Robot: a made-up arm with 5 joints. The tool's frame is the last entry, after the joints.
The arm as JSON. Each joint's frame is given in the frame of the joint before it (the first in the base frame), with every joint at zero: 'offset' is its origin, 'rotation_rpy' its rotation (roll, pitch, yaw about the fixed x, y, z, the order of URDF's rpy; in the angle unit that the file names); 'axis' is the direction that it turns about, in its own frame. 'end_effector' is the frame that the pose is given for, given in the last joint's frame.
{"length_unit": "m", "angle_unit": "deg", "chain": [
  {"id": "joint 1", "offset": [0.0, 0.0, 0.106], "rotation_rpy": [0.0, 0.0, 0.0], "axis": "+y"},
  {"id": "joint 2", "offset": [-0.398, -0.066, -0.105], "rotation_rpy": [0.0, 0.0, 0.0], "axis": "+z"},
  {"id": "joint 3", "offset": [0.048, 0.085, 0.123], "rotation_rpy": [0.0, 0.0, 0.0], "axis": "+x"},
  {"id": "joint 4", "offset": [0.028, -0.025, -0.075], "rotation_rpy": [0.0, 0.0, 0.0], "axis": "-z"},
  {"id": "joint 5", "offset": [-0.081, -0.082, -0.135], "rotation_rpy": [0.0, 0.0, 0.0], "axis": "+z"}
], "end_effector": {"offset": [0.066, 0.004, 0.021], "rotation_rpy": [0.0, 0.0, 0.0]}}
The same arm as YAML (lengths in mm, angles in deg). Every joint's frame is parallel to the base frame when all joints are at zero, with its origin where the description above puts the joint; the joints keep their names.
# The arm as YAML. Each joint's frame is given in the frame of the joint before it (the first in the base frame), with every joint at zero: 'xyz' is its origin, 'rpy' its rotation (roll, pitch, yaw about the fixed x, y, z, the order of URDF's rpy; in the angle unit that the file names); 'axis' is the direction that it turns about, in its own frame. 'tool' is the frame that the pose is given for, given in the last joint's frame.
units:
  length: mm
  angle: deg
joints:
  - name: joint 1
    type: revolute
    origin:
      xyz: [0.0, 0.0, 106.0]
      rpy: [0.0, 0.0, 0.0]
    axis: "+y"
  - name: joint 2
    type: revolute
    origin:
      xyz: [-398.0, -66.0, -105.0]
      rpy: [0.0, 0.0, 0.0]
    axis: "+z"
  - name: joint 3
    type: revolute
    origin:
      xyz: [48.0, 85.0, 123.0]
      rpy: [0.0, 0.0, 0.0]
    axis: "+x"
  - name: joint 4
    type: revolute
    origin:
      xyz: [28.0, -25.0, -75.0]
      rpy: [0.0, 0.0, 0.0]
    axis: "-z"
  - name: joint 5
    type: revolute
    origin:
      xyz: [-81.0, -82.0, -135.0]
      rpy: [0.0, 0.0, 0.0]
    axis: "+z"
tool:
  origin:
    xyz: [66.0, 4.0, 21.0]
    rpy: [0.0, 0.0, 0.0]

